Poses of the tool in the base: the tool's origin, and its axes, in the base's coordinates. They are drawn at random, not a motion.
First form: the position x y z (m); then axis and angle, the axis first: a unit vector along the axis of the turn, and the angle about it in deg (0 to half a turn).
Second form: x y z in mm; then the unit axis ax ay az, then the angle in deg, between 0 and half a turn. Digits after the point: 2 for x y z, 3 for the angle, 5 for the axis.
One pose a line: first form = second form
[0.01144, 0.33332, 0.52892, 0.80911, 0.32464, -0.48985, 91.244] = [11.44, 333.32, 528.92, 0.80911, 0.32464, -0.48985, 91.244]
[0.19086, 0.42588, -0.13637, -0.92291, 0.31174, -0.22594, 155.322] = [190.86, 425.88, -136.37, -0.92291, 0.31174, -0.22594, 155.322]
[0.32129, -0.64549, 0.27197, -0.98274, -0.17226, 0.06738, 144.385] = [321.29, -645.49, 271.97, -0.98274, -0.17226, 0.06738, 144.385]
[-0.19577, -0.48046, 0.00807, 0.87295, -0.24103, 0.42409, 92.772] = [-195.77, -480.46, 8.07, 0.87295, -0.24103, 0.42409, 92.772]
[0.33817, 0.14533, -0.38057, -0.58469, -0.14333, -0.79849, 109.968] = [338.17, 145.33, -380.57, -0.58469, -0.14333, -0.79849, 109.968]
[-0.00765, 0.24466, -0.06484, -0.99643, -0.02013, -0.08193, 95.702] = [-7.65, 244.66, -64.84, -0.99643, -0.02013, -0.08193, 95.702]
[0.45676, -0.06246, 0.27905, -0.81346, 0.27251, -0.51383, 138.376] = [456.76, -62.46, 279.05, -0.81346, 0.27251, -0.51383, 138.376]
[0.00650, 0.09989, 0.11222, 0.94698, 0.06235, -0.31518, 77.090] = [6.50, 99.89, 112.22, 0.94698, 0.06235, -0.31518, 77.090]
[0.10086, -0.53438, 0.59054, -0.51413, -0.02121, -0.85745, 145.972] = [100.86, -534.38, 590.54, -0.51413, -0.02121, -0.85745, 145.972]
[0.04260, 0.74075, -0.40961, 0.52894, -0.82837, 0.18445, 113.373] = [42.60, 740.75, -409.61, 0.52894, -0.82837, 0.18445, 113.373]
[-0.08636, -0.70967, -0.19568, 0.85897, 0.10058, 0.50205, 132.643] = [-86.36, -709.67, -195.68, 0.85897, 0.10058, 0.50205, 132.643]
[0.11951, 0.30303, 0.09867, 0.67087, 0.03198, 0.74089, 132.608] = [119.51, 303.03, 98.67, 0.67087, 0.03198, 0.74089, 132.608]
